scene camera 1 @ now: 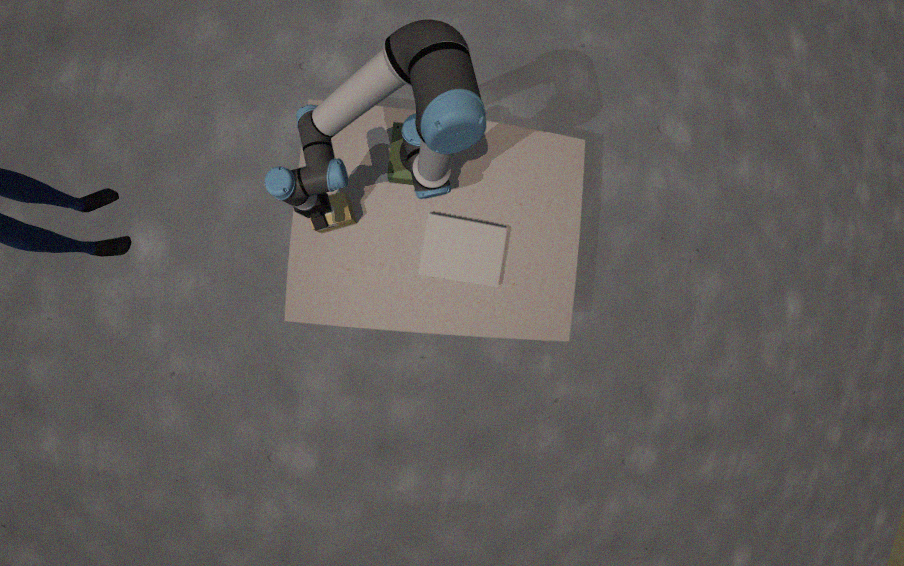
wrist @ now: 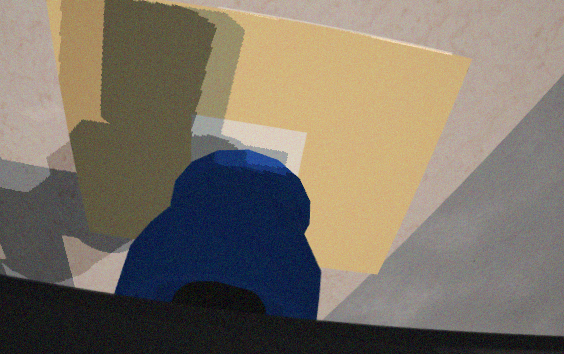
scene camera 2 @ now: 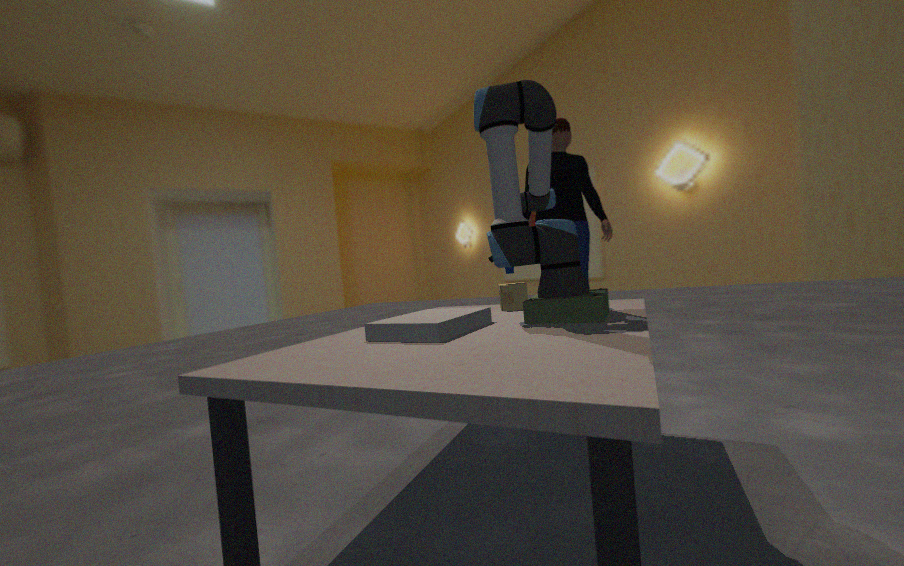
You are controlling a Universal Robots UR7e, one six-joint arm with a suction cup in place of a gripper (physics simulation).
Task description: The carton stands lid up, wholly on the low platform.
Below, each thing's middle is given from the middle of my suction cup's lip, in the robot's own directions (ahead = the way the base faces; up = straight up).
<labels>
Now: suction cup 10 mm past the tan carton (scene camera 1: 342, 215) and 100 mm above it. From my suction cup the other things lie so: low platform (scene camera 1: 454, 249) 120 mm ahead, 510 mm to the left, 130 mm below.
</labels>
